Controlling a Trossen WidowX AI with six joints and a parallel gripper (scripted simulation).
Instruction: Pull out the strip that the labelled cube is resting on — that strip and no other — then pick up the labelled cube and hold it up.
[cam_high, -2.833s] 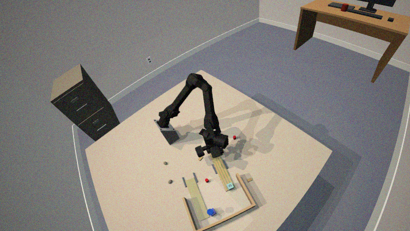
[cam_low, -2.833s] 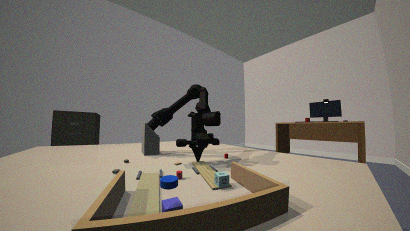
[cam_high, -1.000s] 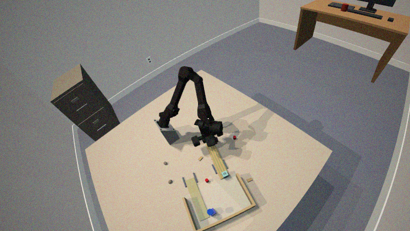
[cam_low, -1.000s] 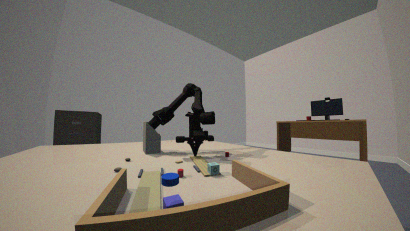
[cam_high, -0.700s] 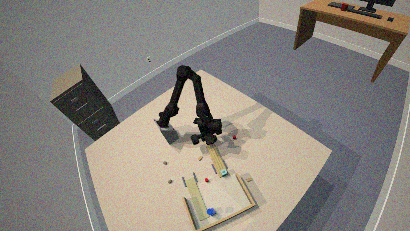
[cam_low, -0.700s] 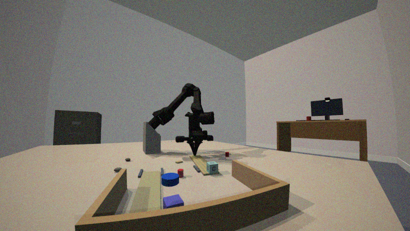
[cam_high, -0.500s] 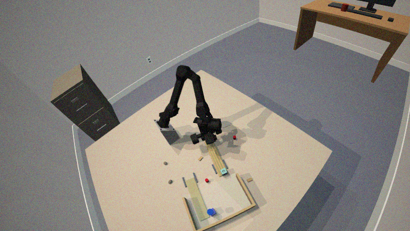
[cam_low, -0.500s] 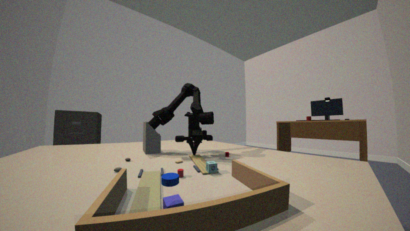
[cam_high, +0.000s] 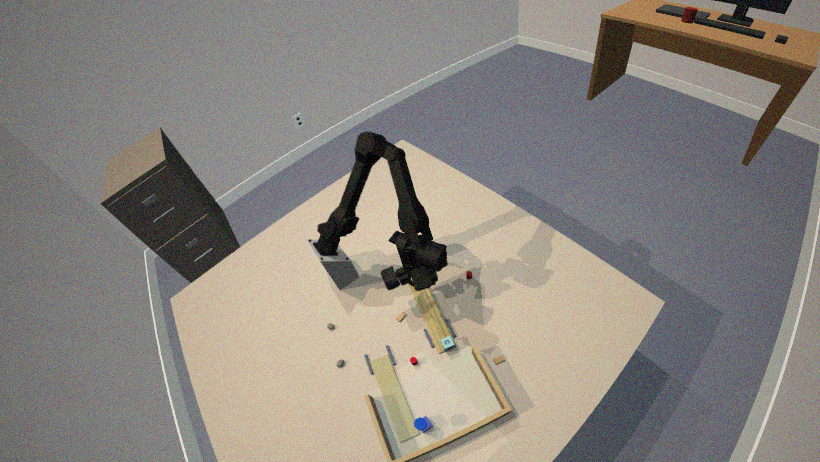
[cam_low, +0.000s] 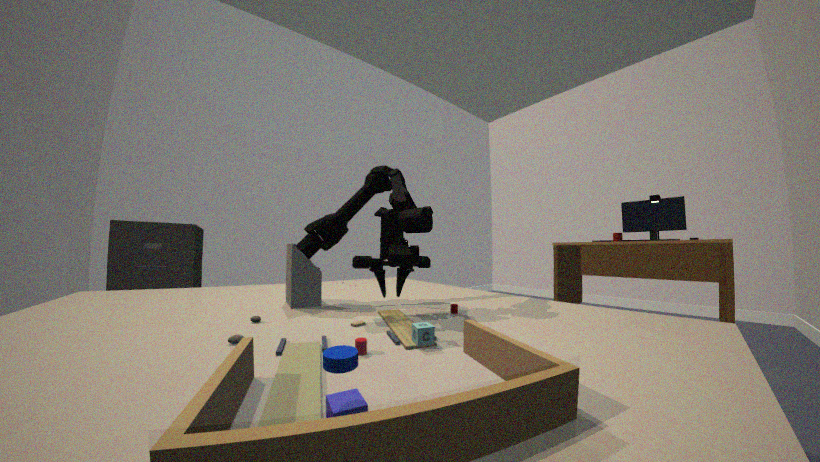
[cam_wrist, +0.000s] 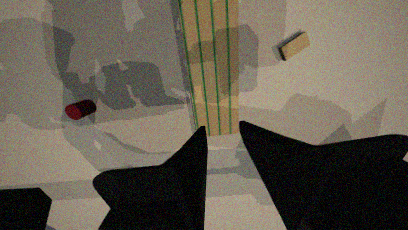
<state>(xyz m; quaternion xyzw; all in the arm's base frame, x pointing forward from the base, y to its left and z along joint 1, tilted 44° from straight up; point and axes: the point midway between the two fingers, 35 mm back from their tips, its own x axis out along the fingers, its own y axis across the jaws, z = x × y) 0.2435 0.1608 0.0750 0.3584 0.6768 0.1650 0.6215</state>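
The striped strip lies 90 mm ahead of my gripper tip, 40 mm below it and 30 mm to the right of it. Also, from my gripper tip: teal labelled cube: 200 mm ahead, 60 mm to the right, 20 mm below; then blue disc: 330 mm ahead, 250 mm to the right, 20 mm above.
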